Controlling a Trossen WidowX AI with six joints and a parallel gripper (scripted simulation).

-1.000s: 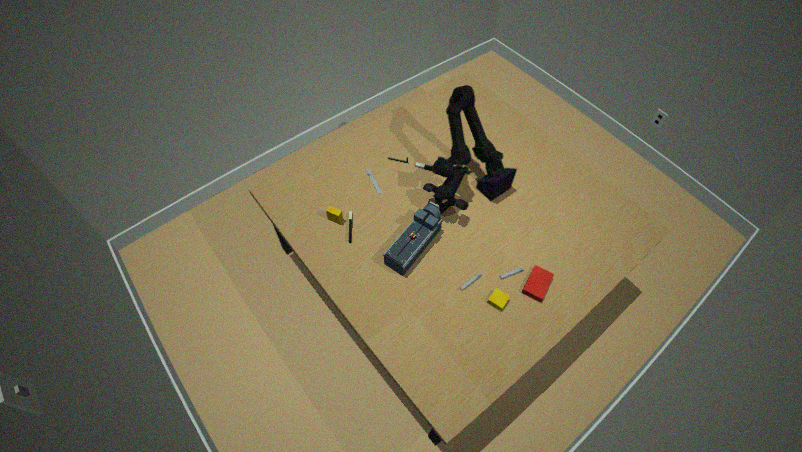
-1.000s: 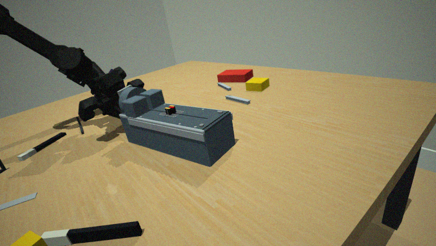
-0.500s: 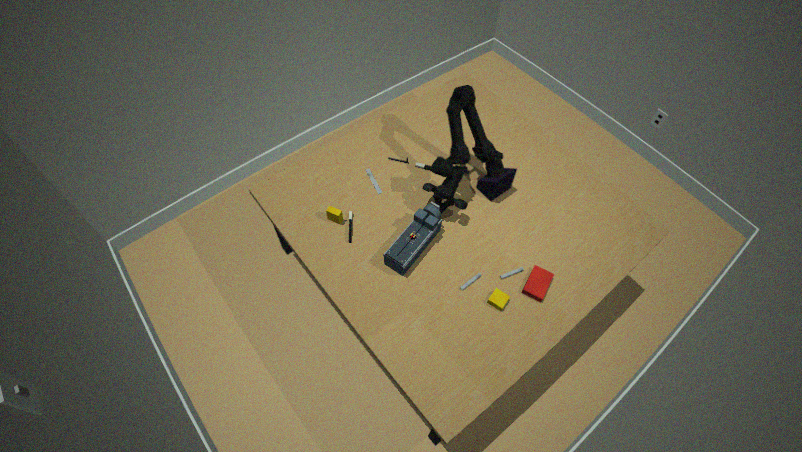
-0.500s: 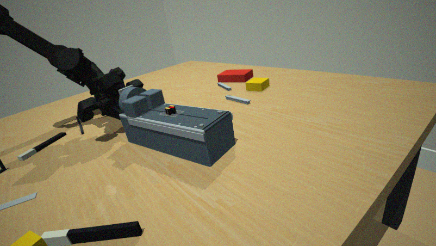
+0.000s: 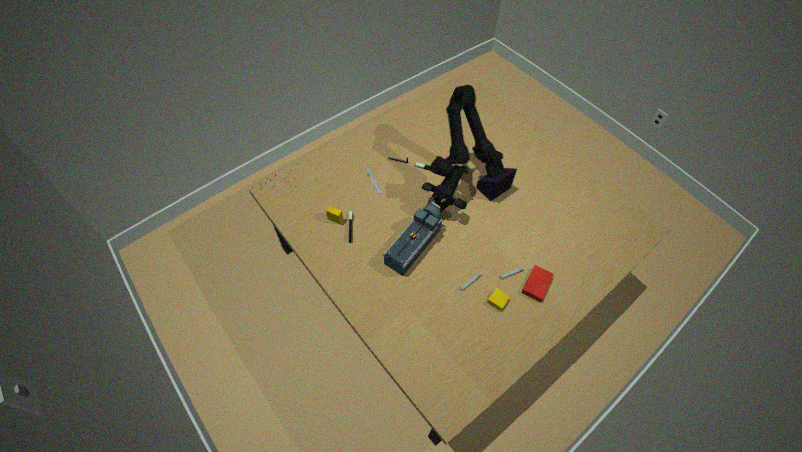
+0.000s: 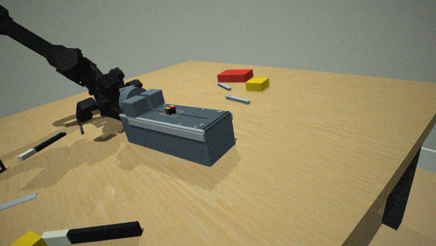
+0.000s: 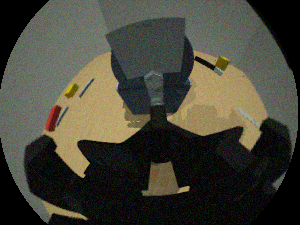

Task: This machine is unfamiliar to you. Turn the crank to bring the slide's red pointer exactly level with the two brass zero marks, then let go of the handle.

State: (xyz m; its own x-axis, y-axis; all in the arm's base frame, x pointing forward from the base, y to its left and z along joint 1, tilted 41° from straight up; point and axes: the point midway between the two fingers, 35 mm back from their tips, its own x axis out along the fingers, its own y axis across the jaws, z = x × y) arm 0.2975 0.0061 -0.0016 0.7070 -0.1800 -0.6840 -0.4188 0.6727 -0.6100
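My gripper tip is now 20 mm past the dark crank handle, 10 mm to the left of it and 30 mm below it. Also, from my gripper tip: red pointer (160 mm ahead, 70 mm to the left, 50 mm above); then red block (170 mm behind, 450 mm to the left, 20 mm below); then grey bar (120 mm ahead, 300 mm to the right, 30 mm below).
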